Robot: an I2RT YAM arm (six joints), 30 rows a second.
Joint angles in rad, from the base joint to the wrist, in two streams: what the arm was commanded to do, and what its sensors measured. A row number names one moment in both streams.
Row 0, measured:
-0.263 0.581 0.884 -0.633 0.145 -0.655
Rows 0 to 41, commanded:
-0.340 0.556 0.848 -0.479 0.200 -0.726
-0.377 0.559 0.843 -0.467 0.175 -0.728
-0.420 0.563 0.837 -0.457 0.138 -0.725
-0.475 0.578 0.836 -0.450 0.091 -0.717
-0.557 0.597 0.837 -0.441 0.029 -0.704
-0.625 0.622 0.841 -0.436 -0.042 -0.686
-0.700 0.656 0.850 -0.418 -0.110 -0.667
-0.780 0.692 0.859 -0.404 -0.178 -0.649
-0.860 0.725 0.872 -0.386 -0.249 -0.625
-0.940 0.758 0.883 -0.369 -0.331 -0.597
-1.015 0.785 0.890 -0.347 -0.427 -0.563
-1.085 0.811 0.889 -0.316 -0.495 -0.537
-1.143 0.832 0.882 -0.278 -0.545 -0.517
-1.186 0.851 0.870 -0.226 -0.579 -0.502
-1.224 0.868 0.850 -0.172 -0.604 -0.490
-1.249 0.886 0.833 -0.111 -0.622 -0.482
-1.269 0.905 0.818 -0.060 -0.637 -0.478
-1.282 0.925 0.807 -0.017 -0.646 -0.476
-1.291 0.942 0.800 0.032 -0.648 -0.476
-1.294 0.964 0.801 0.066 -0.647 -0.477
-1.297 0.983 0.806 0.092 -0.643 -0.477
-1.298 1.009 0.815 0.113 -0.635 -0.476
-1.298 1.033 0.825 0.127 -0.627 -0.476
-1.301 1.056 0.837 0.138 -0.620 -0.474
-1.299 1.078 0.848 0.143 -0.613 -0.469
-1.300 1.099 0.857 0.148 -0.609 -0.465
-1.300 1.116 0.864 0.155 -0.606 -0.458
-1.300 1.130 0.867 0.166 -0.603 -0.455
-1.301 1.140 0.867 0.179 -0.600 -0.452
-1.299 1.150 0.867 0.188 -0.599 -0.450
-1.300 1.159 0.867 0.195 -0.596 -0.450
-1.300 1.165 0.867 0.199 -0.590 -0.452
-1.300 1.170 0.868 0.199 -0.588 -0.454
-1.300 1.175 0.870 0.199 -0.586 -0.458
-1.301 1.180 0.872 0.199 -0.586 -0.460
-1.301 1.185 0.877 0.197 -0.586 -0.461
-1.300 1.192 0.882 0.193 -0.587 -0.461
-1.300 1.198 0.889 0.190 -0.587 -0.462
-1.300 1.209 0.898 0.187 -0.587 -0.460
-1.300 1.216 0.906 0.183 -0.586 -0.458
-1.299 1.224 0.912 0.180 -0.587 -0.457
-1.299 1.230 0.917 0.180 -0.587 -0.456
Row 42, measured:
-1.296 1.211 0.861 0.123 -0.571 -0.463
